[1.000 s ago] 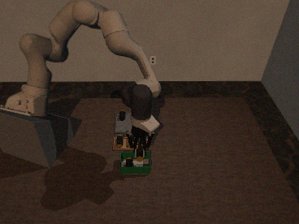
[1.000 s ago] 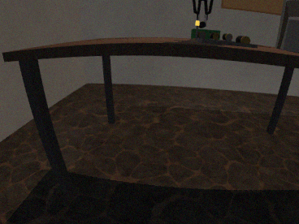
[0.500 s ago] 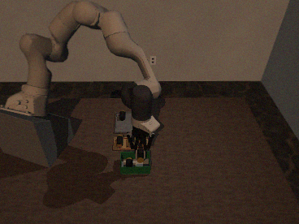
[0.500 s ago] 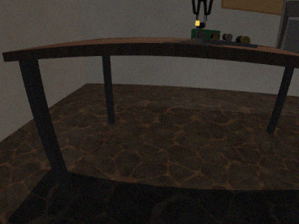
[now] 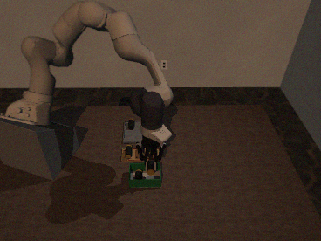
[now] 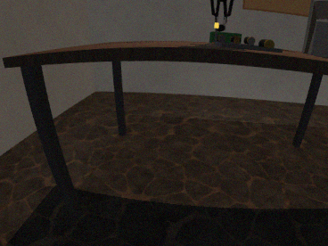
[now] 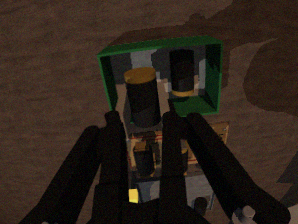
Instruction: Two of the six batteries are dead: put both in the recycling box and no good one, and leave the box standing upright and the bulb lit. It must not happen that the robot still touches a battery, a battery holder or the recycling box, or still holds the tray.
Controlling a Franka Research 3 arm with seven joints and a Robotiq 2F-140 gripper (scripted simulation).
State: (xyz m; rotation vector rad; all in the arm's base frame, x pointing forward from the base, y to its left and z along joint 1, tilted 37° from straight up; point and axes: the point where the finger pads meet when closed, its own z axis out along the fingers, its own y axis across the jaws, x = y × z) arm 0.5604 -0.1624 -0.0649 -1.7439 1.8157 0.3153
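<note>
My hand is 30 mm past the green recycling box and 90 mm above it. Round my hand: grey tray: 60 mm behind, 330 mm to the left, 100 mm below; then yellow bulb: 40 mm ahead, 190 mm to the left, 30 mm below.
</note>
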